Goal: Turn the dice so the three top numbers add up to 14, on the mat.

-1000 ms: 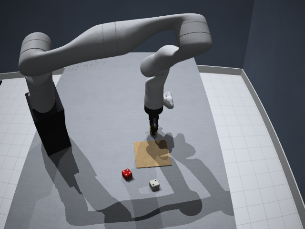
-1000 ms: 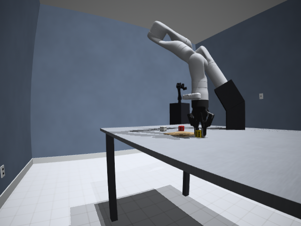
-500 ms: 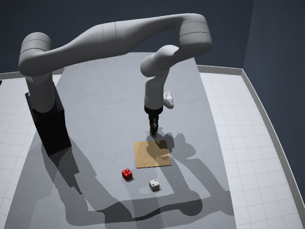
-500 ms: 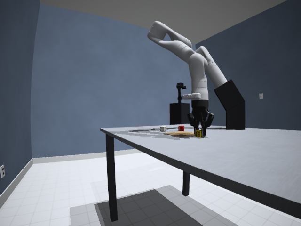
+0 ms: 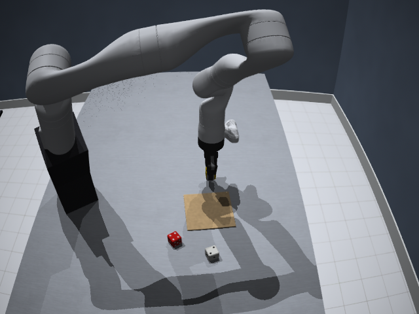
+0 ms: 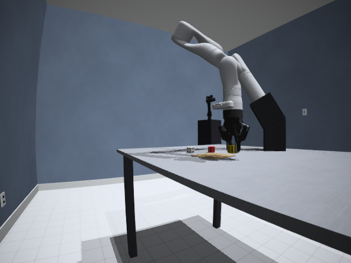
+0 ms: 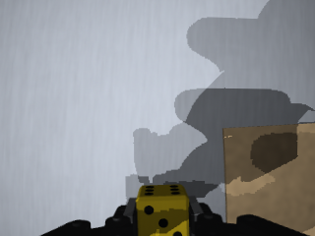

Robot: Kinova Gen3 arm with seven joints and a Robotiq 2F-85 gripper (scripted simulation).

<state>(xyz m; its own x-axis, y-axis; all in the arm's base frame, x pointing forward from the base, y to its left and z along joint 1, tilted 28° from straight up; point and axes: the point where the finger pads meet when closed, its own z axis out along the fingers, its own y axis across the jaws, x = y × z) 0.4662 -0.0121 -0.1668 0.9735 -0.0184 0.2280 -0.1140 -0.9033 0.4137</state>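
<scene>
Now: the tan mat 3 cm behind my hand, 12 cm to the right of it and 4 cm below it. From my hand the other things lie so: red die 15 cm behind, 22 cm to the right, 3 cm below; yellow die 1 cm below; white die 6 cm behind, 28 cm to the right, 3 cm below.
</scene>
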